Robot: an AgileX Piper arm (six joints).
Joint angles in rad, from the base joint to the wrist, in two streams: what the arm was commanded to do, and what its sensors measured. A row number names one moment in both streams.
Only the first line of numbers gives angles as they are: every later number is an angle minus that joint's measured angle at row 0.
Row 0, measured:
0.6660 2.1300 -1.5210 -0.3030 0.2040 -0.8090
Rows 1 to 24, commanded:
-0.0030 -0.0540 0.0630 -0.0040 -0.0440 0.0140
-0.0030 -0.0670 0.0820 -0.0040 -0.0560 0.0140
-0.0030 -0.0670 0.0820 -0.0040 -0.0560 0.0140
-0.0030 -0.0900 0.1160 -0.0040 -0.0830 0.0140
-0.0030 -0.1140 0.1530 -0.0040 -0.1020 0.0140
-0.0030 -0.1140 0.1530 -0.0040 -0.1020 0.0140
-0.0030 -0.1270 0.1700 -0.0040 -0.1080 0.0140
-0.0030 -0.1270 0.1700 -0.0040 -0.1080 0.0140
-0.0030 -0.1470 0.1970 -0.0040 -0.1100 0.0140
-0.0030 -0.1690 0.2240 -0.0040 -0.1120 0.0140
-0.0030 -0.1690 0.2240 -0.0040 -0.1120 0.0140
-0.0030 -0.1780 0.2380 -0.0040 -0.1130 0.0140
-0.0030 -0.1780 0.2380 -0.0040 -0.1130 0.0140
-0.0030 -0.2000 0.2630 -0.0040 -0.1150 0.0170
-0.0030 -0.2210 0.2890 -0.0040 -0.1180 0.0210
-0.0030 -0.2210 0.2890 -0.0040 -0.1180 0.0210
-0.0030 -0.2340 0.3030 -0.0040 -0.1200 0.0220
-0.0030 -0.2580 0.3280 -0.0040 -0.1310 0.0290
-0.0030 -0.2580 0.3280 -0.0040 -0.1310 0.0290
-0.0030 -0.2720 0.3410 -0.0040 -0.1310 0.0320
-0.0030 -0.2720 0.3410 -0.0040 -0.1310 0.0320
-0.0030 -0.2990 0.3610 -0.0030 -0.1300 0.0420
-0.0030 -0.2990 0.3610 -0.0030 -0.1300 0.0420
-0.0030 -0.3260 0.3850 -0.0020 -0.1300 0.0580
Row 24, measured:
0.0000 -0.2830 0.3590 0.0000 -0.1130 0.0300
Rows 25 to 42, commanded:
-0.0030 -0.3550 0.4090 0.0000 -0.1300 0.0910
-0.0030 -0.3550 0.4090 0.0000 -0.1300 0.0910
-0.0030 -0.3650 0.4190 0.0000 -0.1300 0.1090
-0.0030 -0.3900 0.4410 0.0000 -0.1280 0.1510
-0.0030 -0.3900 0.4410 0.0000 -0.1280 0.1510
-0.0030 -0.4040 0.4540 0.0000 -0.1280 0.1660
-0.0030 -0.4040 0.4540 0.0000 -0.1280 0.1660
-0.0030 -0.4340 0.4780 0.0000 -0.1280 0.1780
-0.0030 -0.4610 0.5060 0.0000 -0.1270 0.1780
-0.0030 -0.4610 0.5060 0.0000 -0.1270 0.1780
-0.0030 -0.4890 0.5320 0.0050 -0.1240 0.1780
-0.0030 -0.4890 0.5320 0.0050 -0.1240 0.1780
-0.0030 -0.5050 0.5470 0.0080 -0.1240 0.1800
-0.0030 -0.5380 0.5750 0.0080 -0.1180 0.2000
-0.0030 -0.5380 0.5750 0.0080 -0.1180 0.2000
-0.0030 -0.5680 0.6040 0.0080 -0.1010 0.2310
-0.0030 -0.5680 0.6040 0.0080 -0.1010 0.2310
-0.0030 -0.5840 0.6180 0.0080 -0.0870 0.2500
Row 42, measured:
0.0000 -0.5400 0.5850 0.0040 -0.1140 0.1990
